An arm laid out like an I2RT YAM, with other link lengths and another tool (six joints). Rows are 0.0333 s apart.
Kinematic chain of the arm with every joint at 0, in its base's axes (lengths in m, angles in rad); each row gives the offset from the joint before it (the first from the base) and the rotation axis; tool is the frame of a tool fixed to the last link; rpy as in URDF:
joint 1: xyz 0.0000 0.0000 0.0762 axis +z
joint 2: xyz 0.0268 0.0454 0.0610 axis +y
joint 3: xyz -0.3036 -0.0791 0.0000 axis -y
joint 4: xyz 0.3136 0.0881 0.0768 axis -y
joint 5: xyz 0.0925 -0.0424 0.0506 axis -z
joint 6: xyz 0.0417 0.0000 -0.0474 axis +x
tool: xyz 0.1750 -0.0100 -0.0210 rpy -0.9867 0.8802 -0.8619
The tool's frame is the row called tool.
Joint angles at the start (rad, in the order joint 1, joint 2, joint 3, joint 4, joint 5, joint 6):
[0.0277 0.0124 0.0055 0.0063 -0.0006 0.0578]
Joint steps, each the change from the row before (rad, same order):
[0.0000 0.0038 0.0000 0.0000 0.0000 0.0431]
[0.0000 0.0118 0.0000 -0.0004 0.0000 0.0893]
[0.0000 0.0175 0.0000 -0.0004 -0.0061 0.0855]
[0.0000 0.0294 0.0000 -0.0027 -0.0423 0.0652]
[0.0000 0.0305 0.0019 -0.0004 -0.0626 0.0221]
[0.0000 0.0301 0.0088 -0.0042 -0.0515 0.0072]
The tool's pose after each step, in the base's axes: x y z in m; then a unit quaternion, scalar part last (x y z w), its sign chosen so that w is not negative. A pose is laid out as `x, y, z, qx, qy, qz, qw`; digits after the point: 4 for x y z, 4 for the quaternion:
0.3465, 0.0139, 0.1955, -0.1992, 0.5258, -0.1111, 0.8194
0.3471, 0.0159, 0.1910, -0.1632, 0.5363, -0.0866, 0.8235
0.3479, 0.0192, 0.1848, -0.1299, 0.5477, -0.0604, 0.8244
0.3486, 0.0299, 0.1743, -0.1142, 0.5614, -0.0238, 0.8193
0.3482, 0.0439, 0.1656, -0.1208, 0.5707, 0.0102, 0.8121
0.3470, 0.0551, 0.1603, -0.1302, 0.5783, 0.0356, 0.8046

